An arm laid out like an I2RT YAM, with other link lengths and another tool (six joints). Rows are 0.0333 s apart.
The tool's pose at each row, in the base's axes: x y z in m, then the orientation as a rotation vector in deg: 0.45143 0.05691 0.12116 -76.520 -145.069 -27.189; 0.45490 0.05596 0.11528 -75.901 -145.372 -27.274; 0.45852 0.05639 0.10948 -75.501 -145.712 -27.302; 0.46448 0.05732 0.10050 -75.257 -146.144 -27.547; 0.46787 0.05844 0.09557 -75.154 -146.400 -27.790; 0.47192 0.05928 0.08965 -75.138 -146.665 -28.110; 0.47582 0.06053 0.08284 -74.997 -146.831 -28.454; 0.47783 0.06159 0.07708 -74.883 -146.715 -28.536; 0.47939 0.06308 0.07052 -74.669 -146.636 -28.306; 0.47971 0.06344 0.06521 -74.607 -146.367 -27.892; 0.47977 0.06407 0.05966 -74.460 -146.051 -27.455; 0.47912 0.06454 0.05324 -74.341 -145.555 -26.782; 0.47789 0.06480 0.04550 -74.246 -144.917 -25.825; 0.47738 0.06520 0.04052 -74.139 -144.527 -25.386; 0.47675 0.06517 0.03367 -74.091 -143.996 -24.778; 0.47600 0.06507 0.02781 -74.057 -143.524 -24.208
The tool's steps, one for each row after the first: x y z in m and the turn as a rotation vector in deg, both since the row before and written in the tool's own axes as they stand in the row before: -0.00473 0.00137 0.00483 0.036 0.075 -0.468; -0.00377 0.00221 0.00528 0.004 -0.071 -0.363; -0.00585 0.00382 0.00826 -0.206 -0.181 -0.344; -0.00283 0.00249 0.00478 -0.198 -0.111 -0.192; -0.00375 0.00267 0.00556 -0.275 -0.147 -0.158; -0.00366 0.00256 0.00657 -0.233 -0.006 -0.182; -0.00236 0.00108 0.00562 0.004 0.159 -0.017; -0.00207 0.00080 0.00654 0.228 0.127 -0.054; -0.00177 -0.00057 0.00500 0.358 0.173 0.129; -0.00152 -0.00064 0.00534 0.408 0.245 0.107; -0.00156 -0.00142 0.00612 0.603 0.332 0.226; -0.00190 -0.00216 0.00729 0.823 0.379 0.333; -0.00125 -0.00096 0.00477 0.420 0.279 0.161; -0.00222 -0.00153 0.00633 0.553 0.330 0.274; -0.00187 -0.00146 0.00541 0.509 0.281 0.252
